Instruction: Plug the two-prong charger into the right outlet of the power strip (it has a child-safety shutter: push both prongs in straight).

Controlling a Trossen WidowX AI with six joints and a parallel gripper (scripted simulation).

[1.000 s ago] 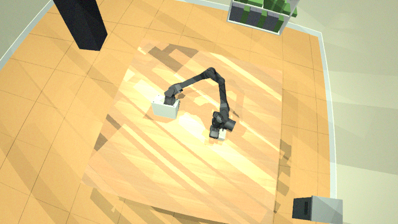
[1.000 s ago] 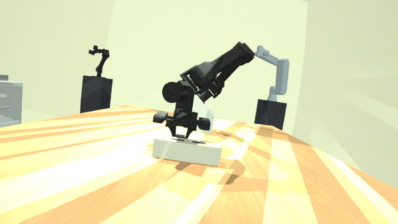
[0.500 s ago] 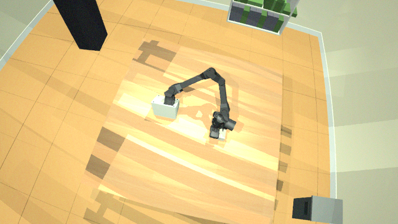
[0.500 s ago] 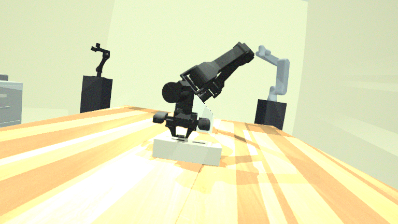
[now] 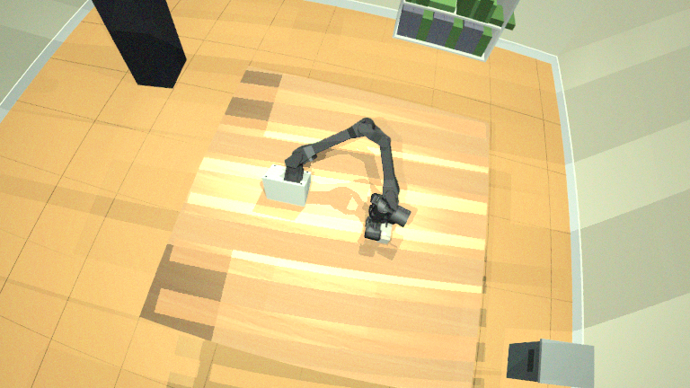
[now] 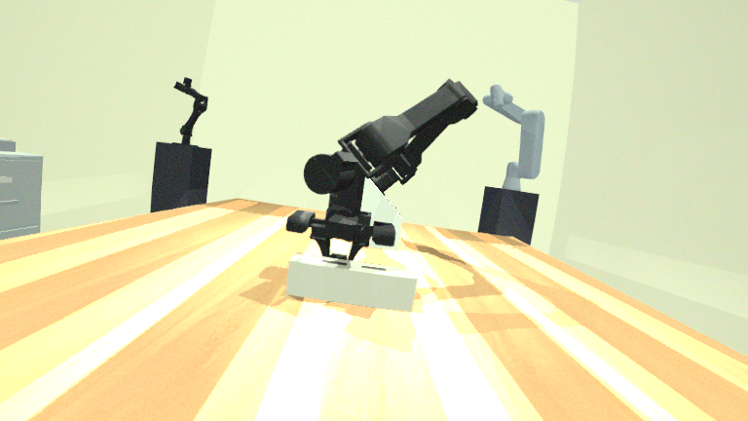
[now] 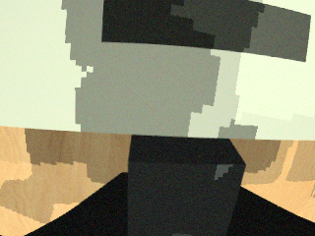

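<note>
The two-prong charger lies 20 mm ahead of my gripper tip and 10 mm above it.
</note>
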